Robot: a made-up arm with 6 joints. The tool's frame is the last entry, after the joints.
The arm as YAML. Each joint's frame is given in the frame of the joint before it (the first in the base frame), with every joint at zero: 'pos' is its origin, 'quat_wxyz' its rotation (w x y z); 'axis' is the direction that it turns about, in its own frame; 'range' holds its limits. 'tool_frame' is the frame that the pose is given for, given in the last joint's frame.
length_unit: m
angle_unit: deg
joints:
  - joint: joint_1
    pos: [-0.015, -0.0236, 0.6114]
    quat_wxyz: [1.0, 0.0, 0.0, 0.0]
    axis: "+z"
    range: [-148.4, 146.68]
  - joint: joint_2
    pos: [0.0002, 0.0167, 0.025]
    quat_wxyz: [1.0, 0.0, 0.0, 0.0]
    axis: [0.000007, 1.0, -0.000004]
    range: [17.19, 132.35]
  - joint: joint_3
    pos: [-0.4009, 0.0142, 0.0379]
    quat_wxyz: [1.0, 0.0, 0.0, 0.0]
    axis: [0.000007, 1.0, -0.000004]
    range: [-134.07, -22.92]
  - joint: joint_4
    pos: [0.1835, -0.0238, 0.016]
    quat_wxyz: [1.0, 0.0, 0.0, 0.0]
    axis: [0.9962, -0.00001, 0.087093]
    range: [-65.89, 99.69]
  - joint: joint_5
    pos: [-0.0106, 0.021, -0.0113]
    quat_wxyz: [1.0, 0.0, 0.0, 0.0]
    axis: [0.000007, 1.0, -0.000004]
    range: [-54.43, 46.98]
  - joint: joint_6
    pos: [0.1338, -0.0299, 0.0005]
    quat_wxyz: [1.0, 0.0, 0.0, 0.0]
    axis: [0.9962, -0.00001, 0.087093]
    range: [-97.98, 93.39]
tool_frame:
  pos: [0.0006, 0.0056, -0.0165]
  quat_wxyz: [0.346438, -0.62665, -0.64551, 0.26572]
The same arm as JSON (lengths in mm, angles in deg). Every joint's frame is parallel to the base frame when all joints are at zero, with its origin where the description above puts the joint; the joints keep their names.
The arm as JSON. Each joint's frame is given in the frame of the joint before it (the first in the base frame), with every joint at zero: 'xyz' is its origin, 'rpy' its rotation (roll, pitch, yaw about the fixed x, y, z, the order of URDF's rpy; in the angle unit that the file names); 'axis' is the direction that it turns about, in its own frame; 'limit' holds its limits. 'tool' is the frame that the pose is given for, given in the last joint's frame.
{"units": {"length": "mm", "angle": "deg"}, "joints": [
  {"name": "joint_1", "type": "revolute", "origin": {"xyz": [-15.0, -23.6, 611.4], "rpy": [0.0, 0.0, 0.0]}, "axis": [0.0, 0.0, 1.0], "limit": {"lower": -148.4, "upper": 146.68}},
  {"name": "joint_2", "type": "revolute", "origin": {"xyz": [0.2, 16.7, 25.0], "rpy": [0.0, 0.0, 0.0]}, "axis": [0.0, 1.0, 0.0], "limit": {"lower": 17.19, "upper": 132.35}},
  {"name": "joint_3", "type": "revolute", "origin": {"xyz": [-400.9, 14.2, 37.9], "rpy": [0.0, 0.0, 0.0]}, "axis": [0.0, 1.0, 0.0], "limit": {"lower": -134.07, "upper": -22.92}},
  {"name": "joint_4", "type": "revolute", "origin": {"xyz": [183.5, -23.8, 16.0], "rpy": [0.0, 0.0, 0.0]}, "axis": [0.9962, 0.0, 0.0871], "limit": {"lower": -65.89, "upper": 99.69}},
  {"name": "joint_5", "type": "revolute", "origin": {"xyz": [-10.6, 21.0, -11.3], "rpy": [0.0, 0.0, 0.0]}, "axis": [0.0, 1.0, 0.0], "limit": {"lower": -54.43, "upper": 46.98}},
  {"name": "joint_6", "type": "revolute", "origin": {"xyz": [133.8, -29.9, 0.5], "rpy": [0.0, 0.0, 0.0]}, "axis": [0.9962, 0.0, 0.0871], "limit": {"lower": -97.98, "upper": 93.39}}
], "tool": {"origin": {"xyz": [0.6, 5.6, -16.5], "rpy": [-128.52, -6.56, 88.53]}}}

